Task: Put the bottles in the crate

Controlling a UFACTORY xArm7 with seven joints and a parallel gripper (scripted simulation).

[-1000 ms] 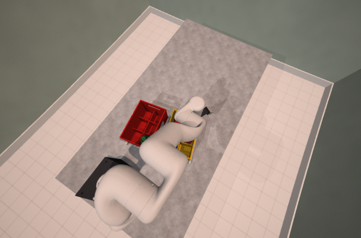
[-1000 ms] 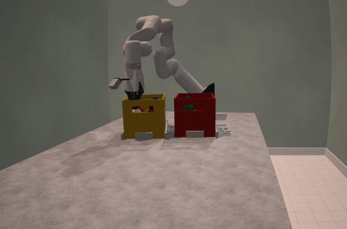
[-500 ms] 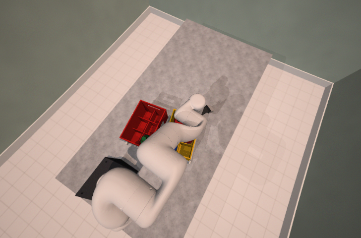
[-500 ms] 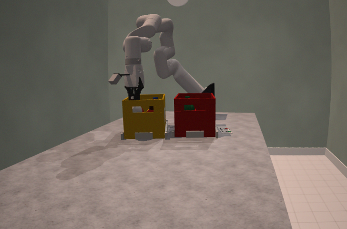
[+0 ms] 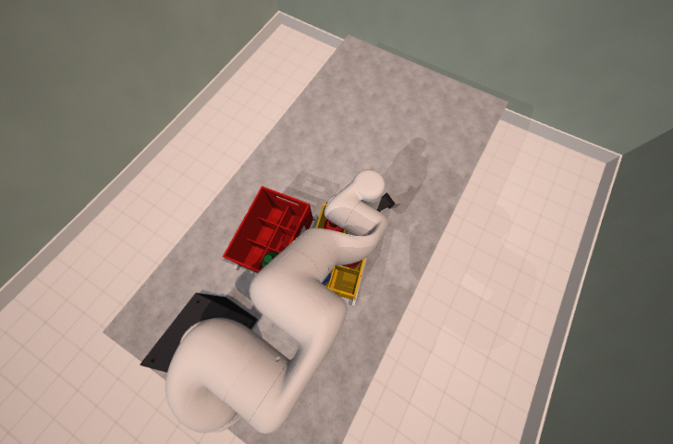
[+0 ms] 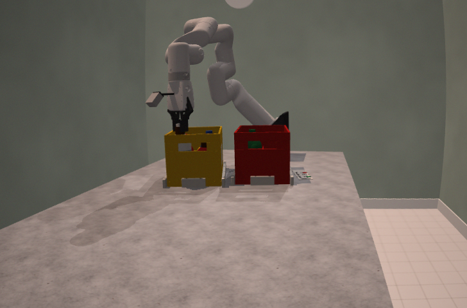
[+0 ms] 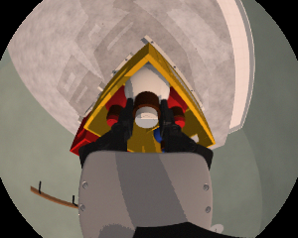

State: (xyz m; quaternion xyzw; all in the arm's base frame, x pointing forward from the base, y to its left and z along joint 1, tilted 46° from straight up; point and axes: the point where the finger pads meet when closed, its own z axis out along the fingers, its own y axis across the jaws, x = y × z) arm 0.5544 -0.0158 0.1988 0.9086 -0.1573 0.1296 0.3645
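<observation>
The white bottle is 70 mm below my hand. The rest, counted from my hand: blue bottle (190 mm behind, 10 mm to the left, 110 mm below); then red crate (200 mm behind, 230 mm to the left, 120 mm below); then yellow crate (100 mm behind, 10 mm to the left, 120 mm below).
</observation>
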